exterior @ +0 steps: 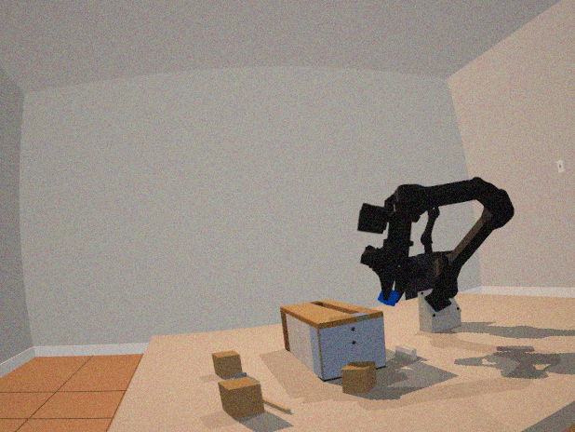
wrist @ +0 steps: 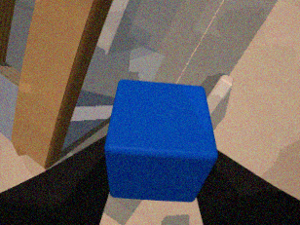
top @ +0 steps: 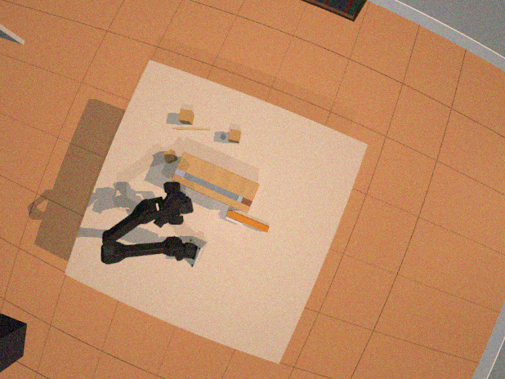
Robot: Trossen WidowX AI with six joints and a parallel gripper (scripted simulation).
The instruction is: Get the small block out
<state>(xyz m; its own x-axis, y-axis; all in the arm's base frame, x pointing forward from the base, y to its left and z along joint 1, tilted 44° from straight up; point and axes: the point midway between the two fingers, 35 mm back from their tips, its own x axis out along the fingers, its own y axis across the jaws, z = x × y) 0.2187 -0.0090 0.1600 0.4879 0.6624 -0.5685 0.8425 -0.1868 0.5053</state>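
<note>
The blue block lies 1 cm to the right of my gripper tip and 1 cm above it. Also, from my gripper tip: box 13 cm to the right, 7 cm below, 7 cm ahead; orange bar 33 cm to the right, 12 cm below, 5 cm behind.
</note>
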